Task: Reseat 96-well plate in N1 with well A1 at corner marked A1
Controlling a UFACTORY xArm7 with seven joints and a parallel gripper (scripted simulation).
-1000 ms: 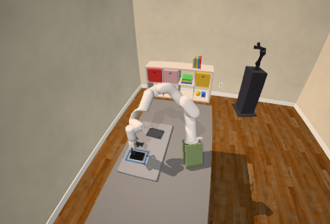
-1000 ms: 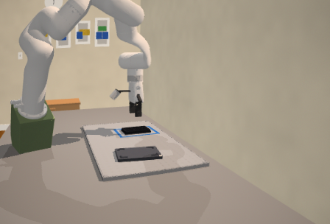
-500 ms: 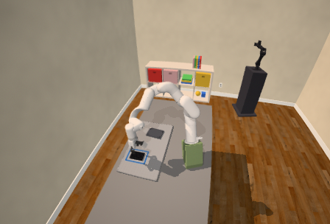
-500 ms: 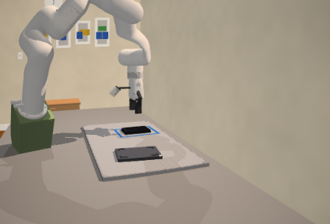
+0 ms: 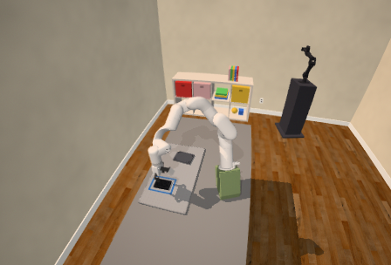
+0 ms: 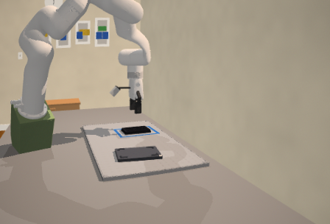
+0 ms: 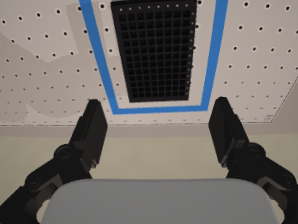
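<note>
My hand is 100 mm above the black 96-well plate. Round my hand: dark plate nest N1 (150 mm behind, 300 mm to the right, 100 mm below).
</note>
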